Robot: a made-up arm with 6 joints. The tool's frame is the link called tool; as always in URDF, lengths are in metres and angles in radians. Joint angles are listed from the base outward.
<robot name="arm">
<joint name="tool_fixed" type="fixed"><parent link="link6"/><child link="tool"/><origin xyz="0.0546 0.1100 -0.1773" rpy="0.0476 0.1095 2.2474"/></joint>
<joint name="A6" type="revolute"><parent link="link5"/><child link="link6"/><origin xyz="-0.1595 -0.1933 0.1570" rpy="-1.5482 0.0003 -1.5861"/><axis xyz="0 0 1"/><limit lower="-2.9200" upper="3.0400"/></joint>
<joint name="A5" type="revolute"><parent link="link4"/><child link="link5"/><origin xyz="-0.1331 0.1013 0.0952" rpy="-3.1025 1.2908 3.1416"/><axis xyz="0 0 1"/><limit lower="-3.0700" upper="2.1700"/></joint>
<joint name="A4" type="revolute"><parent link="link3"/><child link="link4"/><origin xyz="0.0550 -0.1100 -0.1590" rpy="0.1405 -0.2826 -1.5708"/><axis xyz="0 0 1"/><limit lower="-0.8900" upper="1.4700"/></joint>
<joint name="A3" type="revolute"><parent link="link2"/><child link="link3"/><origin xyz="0.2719 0.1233 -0.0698" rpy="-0.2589 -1.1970 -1.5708"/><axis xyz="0 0 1"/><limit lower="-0.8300" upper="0.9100"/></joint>
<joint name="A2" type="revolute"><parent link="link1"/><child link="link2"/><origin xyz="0.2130 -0.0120 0.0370" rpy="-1.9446 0.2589 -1.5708"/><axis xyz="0 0 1"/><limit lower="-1.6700" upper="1.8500"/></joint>
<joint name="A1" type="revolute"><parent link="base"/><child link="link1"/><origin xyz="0.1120 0.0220 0.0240" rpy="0.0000 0.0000 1.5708"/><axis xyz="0 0 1"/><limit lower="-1.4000" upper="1.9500"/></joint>
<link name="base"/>
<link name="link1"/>
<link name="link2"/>
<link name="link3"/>
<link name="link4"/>
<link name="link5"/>
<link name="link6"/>
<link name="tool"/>
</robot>
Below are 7 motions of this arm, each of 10 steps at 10 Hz.
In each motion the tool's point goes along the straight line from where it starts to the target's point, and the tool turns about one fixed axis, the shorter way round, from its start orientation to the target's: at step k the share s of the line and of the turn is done. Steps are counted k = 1, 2, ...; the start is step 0. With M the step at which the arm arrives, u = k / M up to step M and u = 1 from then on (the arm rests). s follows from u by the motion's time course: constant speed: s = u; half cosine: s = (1 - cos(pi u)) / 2; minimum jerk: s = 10 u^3 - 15 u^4 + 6 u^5.
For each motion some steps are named. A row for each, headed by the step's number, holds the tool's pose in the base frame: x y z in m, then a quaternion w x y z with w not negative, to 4 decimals.
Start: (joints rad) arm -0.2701 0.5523 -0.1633 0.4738 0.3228 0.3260
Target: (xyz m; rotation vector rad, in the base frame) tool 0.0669 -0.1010 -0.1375 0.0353 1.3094 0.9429
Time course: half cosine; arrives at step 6
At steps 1, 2, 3, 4, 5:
1: 0.0565 -0.0969 -0.2553 0.9033 -0.0027 0.3978 0.1604
2: 0.0585 -0.0977 -0.2322 0.8717 0.0010 0.4404 0.2149
3: 0.0613 -0.0988 -0.2006 0.8204 0.0060 0.4944 0.2872
4: 0.0641 -0.0999 -0.1691 0.7601 0.0110 0.5431 0.3565
5: 0.0662 -0.1007 -0.1460 0.7108 0.0145 0.5751 0.4048

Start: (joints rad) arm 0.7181 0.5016 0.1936 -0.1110 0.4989 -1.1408
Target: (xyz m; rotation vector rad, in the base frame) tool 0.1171 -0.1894 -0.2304 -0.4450 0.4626 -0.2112
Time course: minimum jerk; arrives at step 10
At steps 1, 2, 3, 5, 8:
1: 0.2305 -0.1456 -0.0793 0.9105 -0.4037 0.0772 0.0446
2: 0.2248 -0.1477 -0.0868 0.9139 -0.3951 0.0849 0.0372
3: 0.2128 -0.1524 -0.1028 0.9206 -0.3766 0.1013 0.0214
5: 0.1743 -0.1673 -0.1542 0.9362 -0.3149 0.1530 -0.0292
8: 0.1237 -0.1868 -0.2216 0.9436 -0.2298 0.2186 -0.0951

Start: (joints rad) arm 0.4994 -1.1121 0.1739 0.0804 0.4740 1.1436
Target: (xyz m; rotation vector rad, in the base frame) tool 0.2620 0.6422 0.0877 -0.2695 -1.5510 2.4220
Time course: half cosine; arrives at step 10
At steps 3, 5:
3: 0.3896 0.3842 0.1051 0.3697 -0.3801 -0.3327 0.7798
5: 0.3424 0.4797 0.0986 0.2853 -0.2792 -0.4162 0.8170

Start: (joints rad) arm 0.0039 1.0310 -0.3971 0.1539 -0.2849 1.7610
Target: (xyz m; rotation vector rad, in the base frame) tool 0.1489 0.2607 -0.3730 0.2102 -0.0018 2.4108
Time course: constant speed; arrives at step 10
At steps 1, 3, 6, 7, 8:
1: -0.1051 0.2134 -0.2866 0.3946 0.3769 0.0867 0.8335
3: -0.0486 0.2239 -0.3058 0.3889 0.3136 0.0677 0.8636
6: 0.0360 0.2397 -0.3346 0.3765 0.2156 0.0387 0.9001
7: 0.0642 0.2449 -0.3442 0.3714 0.1824 0.0289 0.9099
8: 0.0925 0.2502 -0.3538 0.3658 0.1488 0.0190 0.9185

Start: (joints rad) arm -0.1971 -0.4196 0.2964 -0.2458 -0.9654 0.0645
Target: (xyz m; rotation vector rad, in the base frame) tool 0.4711 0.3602 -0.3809 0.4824 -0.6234 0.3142
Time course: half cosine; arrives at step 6
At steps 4, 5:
4: 0.5013 0.3513 -0.3564 0.8997 0.2488 -0.2938 0.2055
5: 0.4792 0.3578 -0.3743 0.9085 0.2381 -0.3002 0.1667

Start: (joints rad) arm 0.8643 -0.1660 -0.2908 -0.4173 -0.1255 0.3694
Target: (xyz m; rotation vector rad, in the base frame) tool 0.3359 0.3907 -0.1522 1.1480 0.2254 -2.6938
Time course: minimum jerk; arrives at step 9
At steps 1, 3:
1: 0.2861 0.3608 -0.2803 0.2443 -0.1289 -0.0235 0.9608
3: 0.2961 0.3668 -0.2546 0.1765 -0.1848 -0.0348 0.9662

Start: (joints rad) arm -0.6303 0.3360 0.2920 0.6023 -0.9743 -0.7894
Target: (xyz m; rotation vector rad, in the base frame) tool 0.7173 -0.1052 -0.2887 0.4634 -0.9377 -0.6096
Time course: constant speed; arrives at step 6
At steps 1, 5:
1: 0.4713 0.0559 -0.4755 0.6333 0.3405 -0.2520 -0.6477
5: 0.6681 -0.0730 -0.3261 0.7980 0.2472 -0.4096 -0.3665

